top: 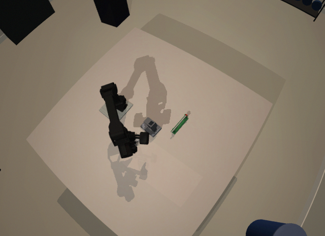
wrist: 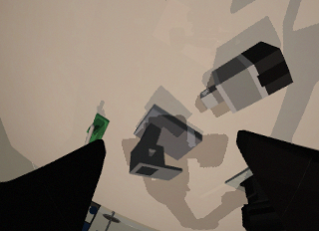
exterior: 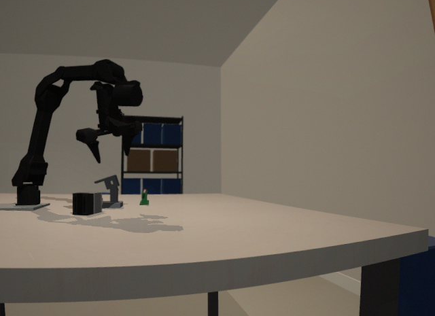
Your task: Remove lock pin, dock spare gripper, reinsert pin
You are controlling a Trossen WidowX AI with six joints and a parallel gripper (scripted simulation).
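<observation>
My gripper tip is now 120 mm above the spare gripper, 60 mm past it and 30 mm to the left of it. Also, from my gripper tip: green cradle: 240 mm to the left, 130 mm below, 130 mm ahead; grey mount: 130 mm to the left, 100 mm below, 10 mm behind.
</observation>
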